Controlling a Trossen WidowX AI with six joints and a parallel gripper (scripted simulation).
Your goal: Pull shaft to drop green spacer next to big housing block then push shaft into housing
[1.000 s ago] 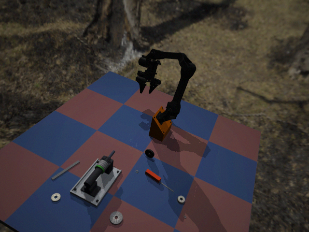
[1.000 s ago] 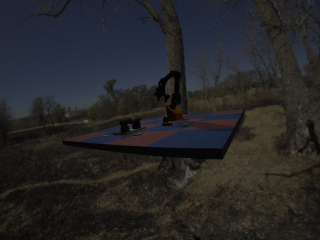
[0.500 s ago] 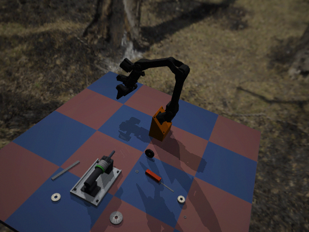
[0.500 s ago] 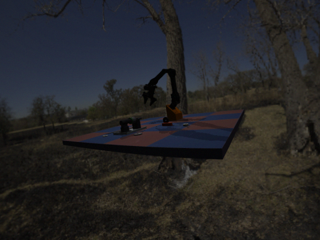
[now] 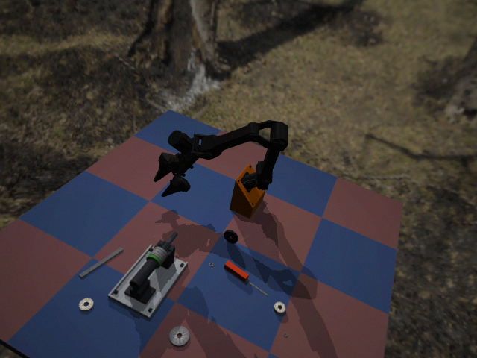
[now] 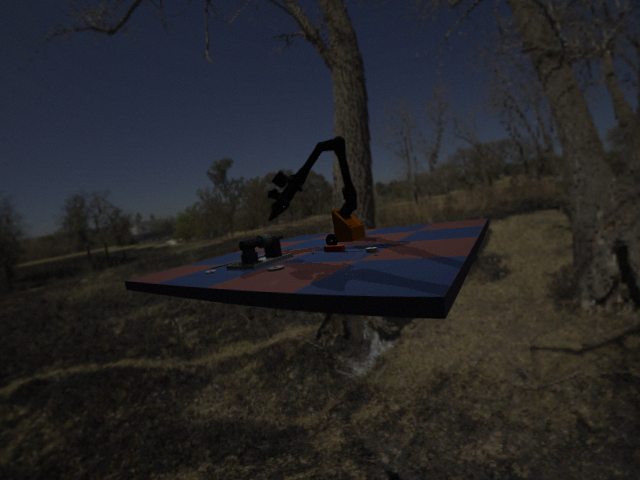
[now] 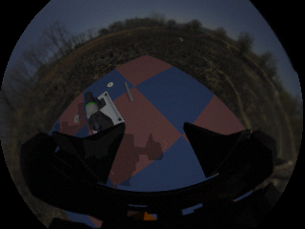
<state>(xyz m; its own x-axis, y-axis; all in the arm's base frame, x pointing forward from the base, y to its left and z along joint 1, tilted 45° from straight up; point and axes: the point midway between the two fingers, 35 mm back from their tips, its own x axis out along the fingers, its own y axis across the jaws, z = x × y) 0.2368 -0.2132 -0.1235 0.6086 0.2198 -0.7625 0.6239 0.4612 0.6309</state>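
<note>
Now: the dark shaft 16 cm ahead of my gripper tip, 13 cm to the left of it and 8 cm below it. Also, from my gripper tip: grey bar 26 cm ahead, 4 cm to the right, 15 cm below; green spacer 22 cm ahead, 13 cm to the left, 8 cm below; black wheel 5 cm behind, 29 cm to the left, 13 cm below.
</note>
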